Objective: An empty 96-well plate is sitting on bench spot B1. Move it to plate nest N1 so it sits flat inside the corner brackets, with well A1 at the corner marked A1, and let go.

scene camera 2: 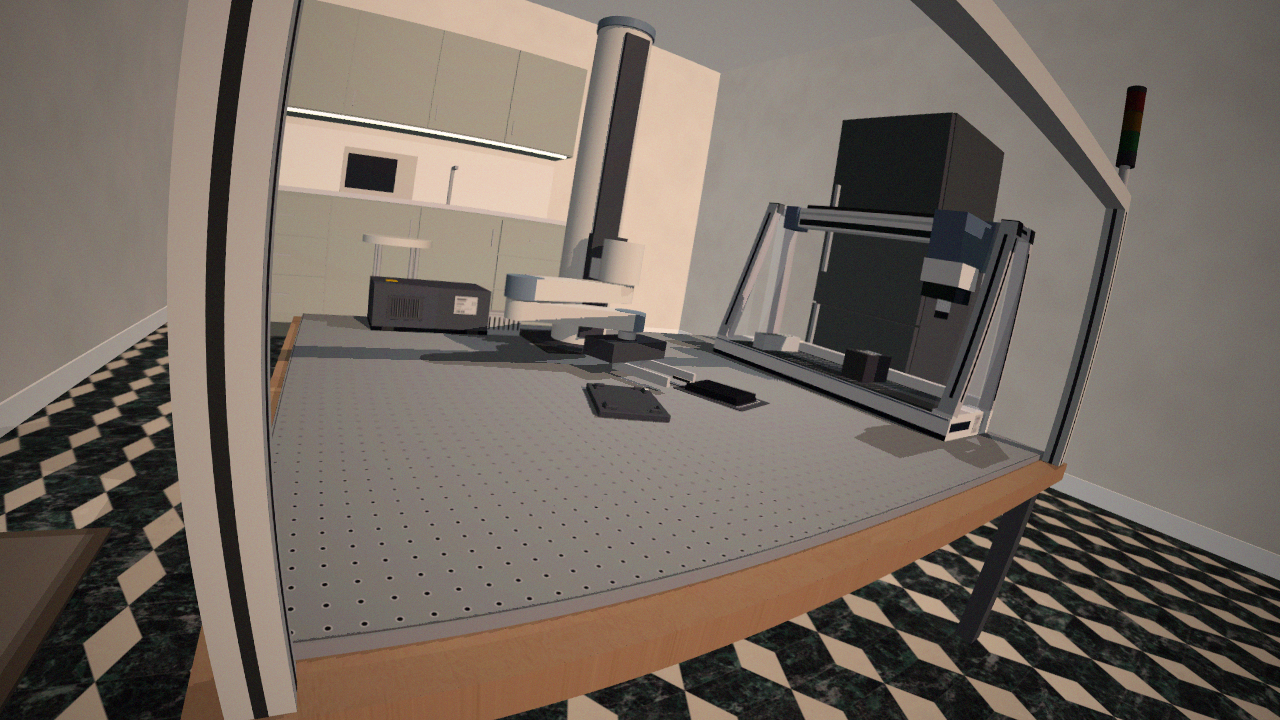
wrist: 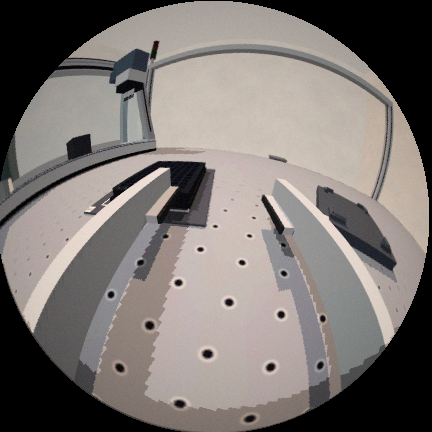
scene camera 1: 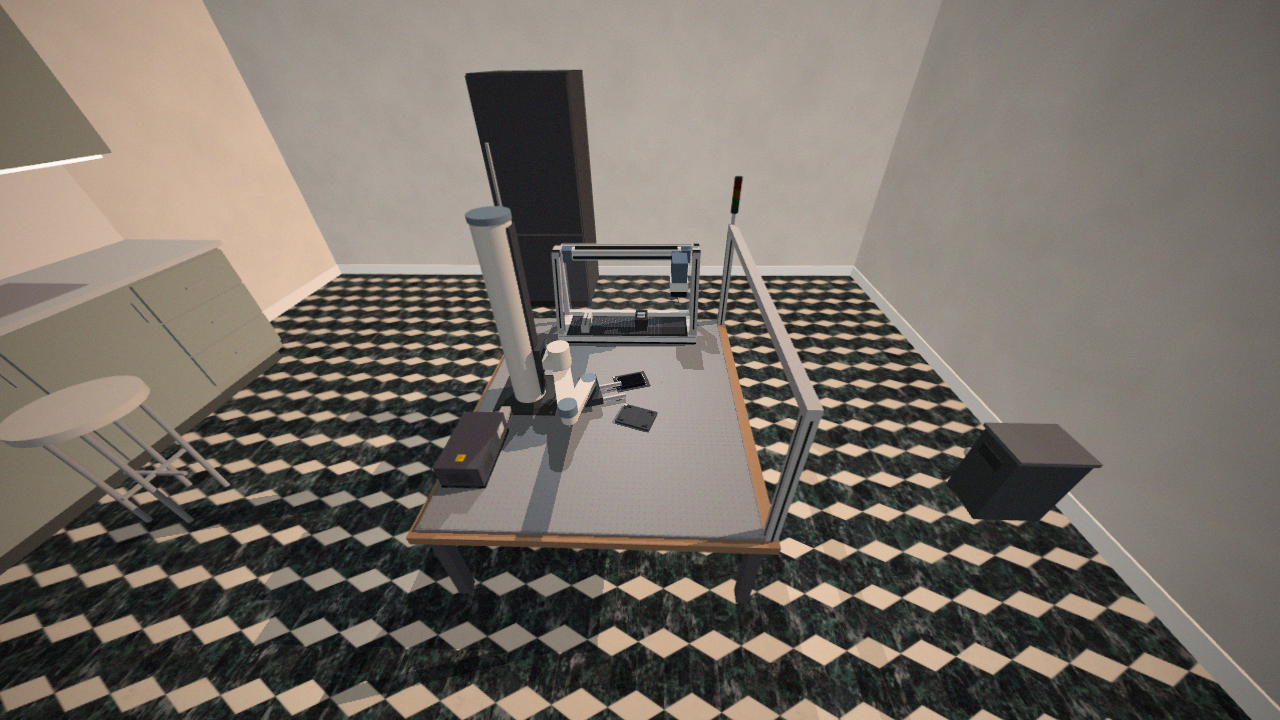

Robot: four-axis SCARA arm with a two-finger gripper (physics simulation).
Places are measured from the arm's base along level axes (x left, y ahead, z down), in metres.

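Where they show: gripper, fingertip midpoint: (scene camera 2: 681, 380) (wrist: 222, 182) (scene camera 1: 623, 389); arm's base at its link origin: (scene camera 2: 576, 346) (scene camera 1: 531, 395).
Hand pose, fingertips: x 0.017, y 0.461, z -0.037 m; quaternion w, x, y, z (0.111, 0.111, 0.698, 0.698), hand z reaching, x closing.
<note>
Things, the pixels of their centre, and the offset from my fingertips. "pt": a spot on its surface instead.
- black 96-well plate at the middle of its body: (wrist: 167, 175) (scene camera 2: 720, 391) (scene camera 1: 631, 380) dz +0.015, dx +0.082, dy +0.035 m
- nest N1 at the middle of its body: (wrist: 351, 213) (scene camera 2: 625, 400) (scene camera 1: 636, 416) dz +0.016, dx -0.174, dy +0.072 m
- dark box at a spot on its surface: (scene camera 2: 429, 304) pt dz -0.047, dx -0.426, dy -0.496 m
The black 96-well plate (scene camera 1: 631, 380) (scene camera 2: 723, 391) (wrist: 190, 177) lies on the thin dark pad (scene camera 2: 758, 404) (wrist: 200, 219) of B1. The nest N1 (scene camera 1: 636, 418) (scene camera 2: 626, 402) (wrist: 362, 225) is a dark slab with raised corner brackets and bears no plate. My gripper (scene camera 1: 622, 392) (scene camera 2: 682, 380) (wrist: 222, 182) is shut to its narrow stand, with a gap between its two long pale fingers and nothing held. In the wrist view the left finger crosses in front of the plate and hides part of it; the nest is right of the right finger. The A1 marks are too small to read.
A gantry frame (scene camera 1: 696, 295) (scene camera 2: 827, 386) stands behind B1. A dark box (scene camera 1: 471, 447) (scene camera 2: 429, 304) stands near the arm's column (scene camera 1: 506, 308) (scene camera 2: 590, 152). A rail frame (scene camera 1: 774, 326) (wrist: 260, 49) runs along the table's far side from the column, with a signal light (scene camera 1: 736, 194) (scene camera 2: 1134, 127) beyond.
</note>
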